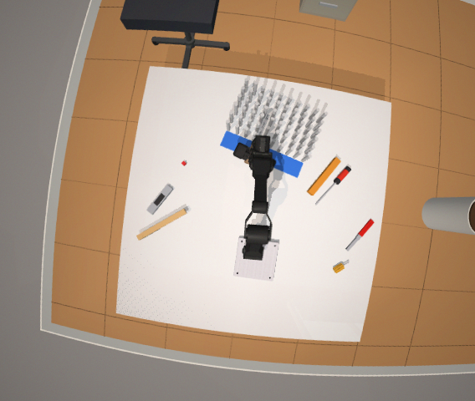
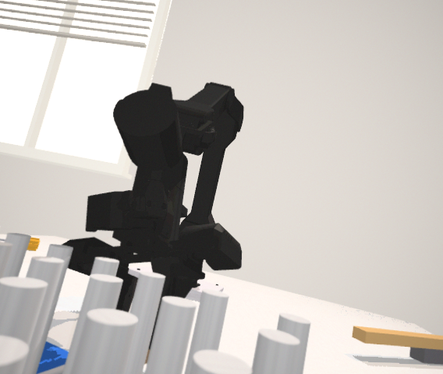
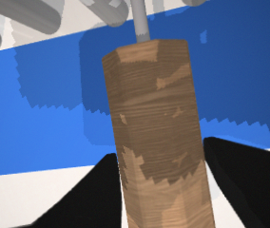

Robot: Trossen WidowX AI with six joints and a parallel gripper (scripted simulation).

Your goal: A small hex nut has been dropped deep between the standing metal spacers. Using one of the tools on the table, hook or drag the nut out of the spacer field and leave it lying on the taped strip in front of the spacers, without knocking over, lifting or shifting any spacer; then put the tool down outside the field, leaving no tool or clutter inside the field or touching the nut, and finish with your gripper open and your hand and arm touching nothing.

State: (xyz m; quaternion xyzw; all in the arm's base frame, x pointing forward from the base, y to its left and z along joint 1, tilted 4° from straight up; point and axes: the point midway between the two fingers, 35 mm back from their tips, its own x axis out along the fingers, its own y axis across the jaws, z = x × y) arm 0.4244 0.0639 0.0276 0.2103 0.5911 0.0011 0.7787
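Now: gripper tip 5 cm to the left of the blue taped strip, 3 cm above it and 2 cm short of it. The rest, counted from my gripper tip: orange bar 37 cm to the right, 4 cm behind, 1 cm below; red cube 31 cm to the left, 8 cm behind, 2 cm below; hex nut 19 cm ahead, 5 cm to the right, 2 cm below.
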